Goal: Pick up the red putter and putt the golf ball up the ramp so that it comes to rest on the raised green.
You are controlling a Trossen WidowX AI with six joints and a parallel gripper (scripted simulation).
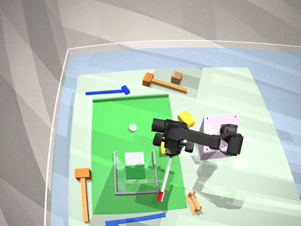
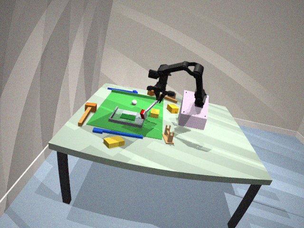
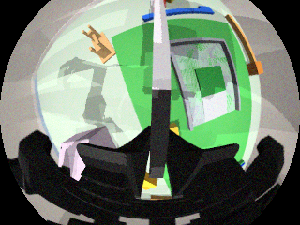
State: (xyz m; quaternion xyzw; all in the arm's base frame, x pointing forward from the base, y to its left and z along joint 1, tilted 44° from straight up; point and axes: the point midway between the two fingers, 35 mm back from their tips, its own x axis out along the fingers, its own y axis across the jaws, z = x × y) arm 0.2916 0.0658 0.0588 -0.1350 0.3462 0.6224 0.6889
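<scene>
Now: gripper tip 30 mm short of the red putter, 110 mm to the right of it and 10 mm below it. The rest, counted from my gripper tip: wooden rack (100 mm behind, 240 mm to the left, 100 mm below); orange cube (100 mm behind, 610 mm to the right, 100 mm below); white golf ball (190 mm ahead, 230 mm to the right, 110 mm below).
</scene>
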